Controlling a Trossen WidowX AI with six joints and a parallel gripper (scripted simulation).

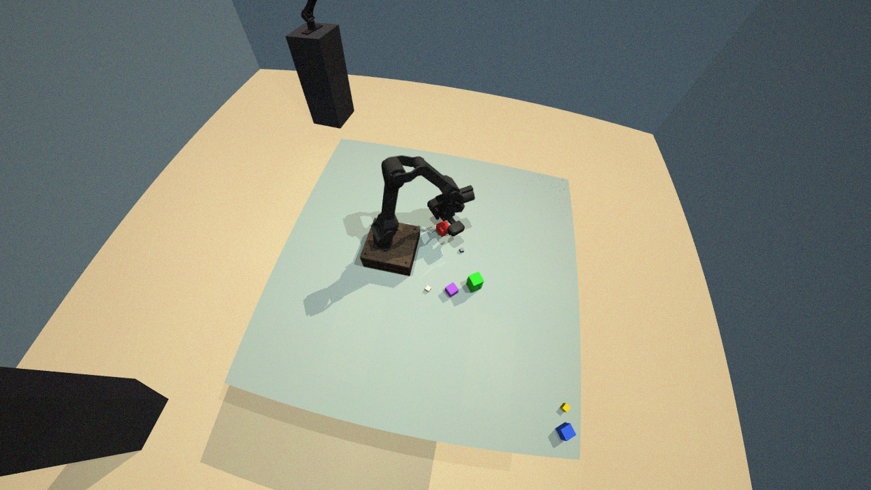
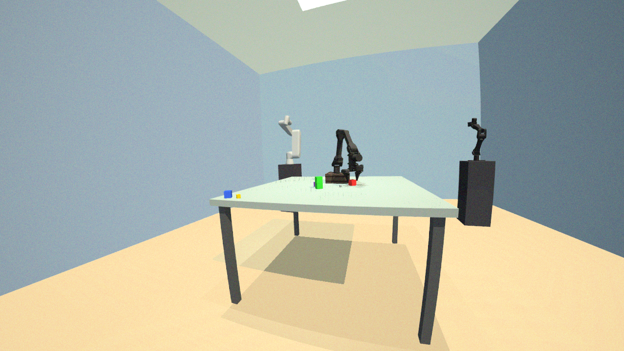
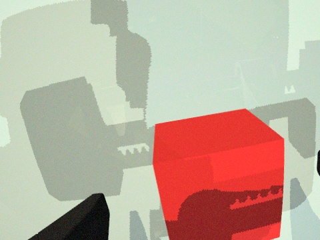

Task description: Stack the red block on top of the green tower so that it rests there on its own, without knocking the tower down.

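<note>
My gripper tip is 10 mm above the red block. The rest, counted from my gripper tip: purple cube: 260 mm to the right, 110 mm ahead, 10 mm below; small yellow cube: 620 mm ahead, 580 mm to the right, 20 mm below; tiny white cube: 280 mm to the right, 20 mm below, 20 mm ahead.
</note>
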